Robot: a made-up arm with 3 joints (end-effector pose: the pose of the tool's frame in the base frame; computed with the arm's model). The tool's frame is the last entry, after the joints. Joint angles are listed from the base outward.
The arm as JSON. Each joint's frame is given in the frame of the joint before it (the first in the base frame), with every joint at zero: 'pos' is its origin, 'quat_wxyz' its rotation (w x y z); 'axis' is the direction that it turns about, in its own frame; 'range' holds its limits. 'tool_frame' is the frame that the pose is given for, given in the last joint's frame.
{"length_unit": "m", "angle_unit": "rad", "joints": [
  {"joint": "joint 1", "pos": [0.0, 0.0, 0.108], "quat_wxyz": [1.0, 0.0, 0.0, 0.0], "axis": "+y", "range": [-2.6, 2.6]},
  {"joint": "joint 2", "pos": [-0.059, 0.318, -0.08], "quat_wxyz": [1.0, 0.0, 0.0, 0.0], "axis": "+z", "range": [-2.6, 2.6]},
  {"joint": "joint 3", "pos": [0.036, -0.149, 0.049], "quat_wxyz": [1.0, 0.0, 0.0, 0.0], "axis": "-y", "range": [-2.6, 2.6]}
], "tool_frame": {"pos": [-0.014, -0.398, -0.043], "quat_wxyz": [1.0, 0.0, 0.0, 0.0]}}
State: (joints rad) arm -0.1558 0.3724 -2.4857
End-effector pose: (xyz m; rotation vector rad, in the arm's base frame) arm 0.1557 -0.1839 0.1442 -0.4563 2.2969 0.1165
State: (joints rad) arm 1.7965 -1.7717 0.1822
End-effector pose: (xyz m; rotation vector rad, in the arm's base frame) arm 0.0606 0.3977 0.7107 -1.6093 1.1363 -1.0577
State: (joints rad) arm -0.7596 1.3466 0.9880
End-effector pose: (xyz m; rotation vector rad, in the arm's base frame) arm 0.4000 0.2590 0.3963 0.1717 -1.4485 1.4970
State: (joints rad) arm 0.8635 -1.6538 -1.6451
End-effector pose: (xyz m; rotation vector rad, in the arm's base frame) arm -0.4028 0.3692 0.5578 0.7790 1.7886 -1.8909
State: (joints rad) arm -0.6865 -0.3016 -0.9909
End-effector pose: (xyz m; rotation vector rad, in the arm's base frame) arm -0.1498 -0.2020 -0.0702 0.2252 0.3021 -0.2024
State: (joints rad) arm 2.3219 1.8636 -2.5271
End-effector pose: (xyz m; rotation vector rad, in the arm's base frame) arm -0.3038 0.4976 -0.2352 0.2033 -0.9693 -1.9747
